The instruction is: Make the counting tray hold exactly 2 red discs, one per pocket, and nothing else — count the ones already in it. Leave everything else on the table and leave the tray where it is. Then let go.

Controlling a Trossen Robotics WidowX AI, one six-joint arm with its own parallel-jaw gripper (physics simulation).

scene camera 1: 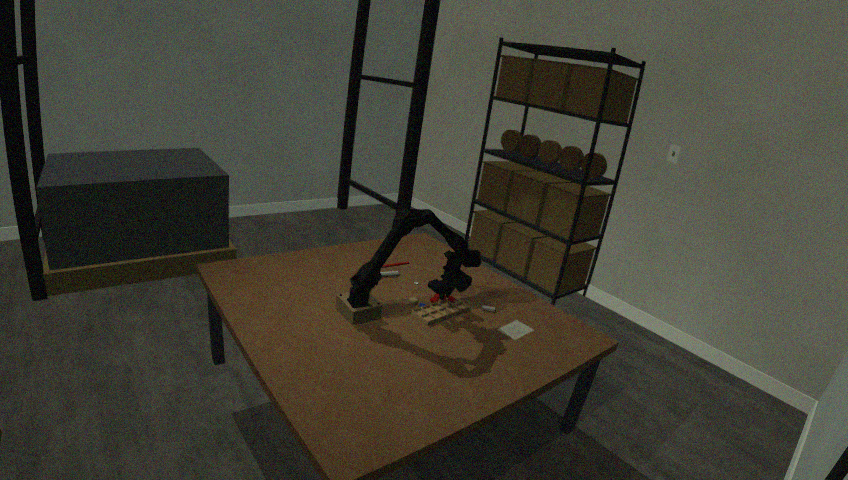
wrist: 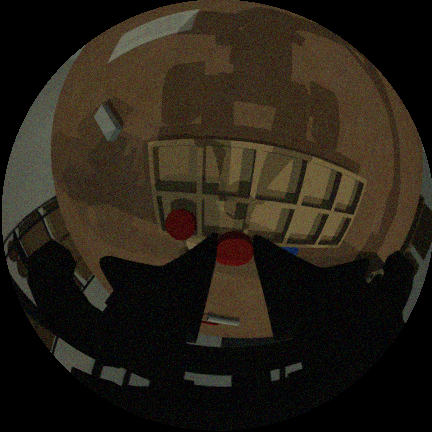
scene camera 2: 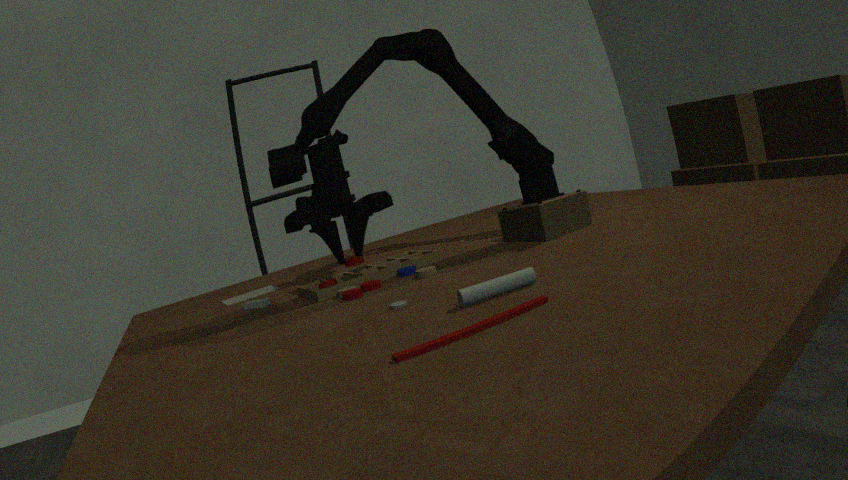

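Note:
The beige tray (scene camera 1: 440, 317) (scene camera 2: 307, 293) (wrist: 275, 201) has two rows of pockets. One red disc (scene camera 2: 327, 283) (wrist: 180, 224) is in the near-row end pocket at the left of the wrist view. The other pockets that show look empty. My gripper (scene camera 2: 351, 259) (wrist: 234, 238) is shut on another red disc and holds it low over the tray's near edge, by the pocket beside the filled one. The fingers hide part of that edge. Two loose red discs (scene camera 2: 351, 293) (scene camera 2: 371, 285) lie outside the tray in scene view 2.
A blue disc (scene camera 2: 406, 271) (wrist: 290, 250) and a beige disc (scene camera 2: 426, 271) lie beside the tray. A small white piece (scene camera 2: 398, 304), a white cylinder (scene camera 2: 496, 286) and a red stick (scene camera 2: 470, 328) lie farther off. A pale block (scene camera 1: 488, 308) (wrist: 108, 121) and white square (scene camera 1: 515, 329) lie beyond the tray's end.

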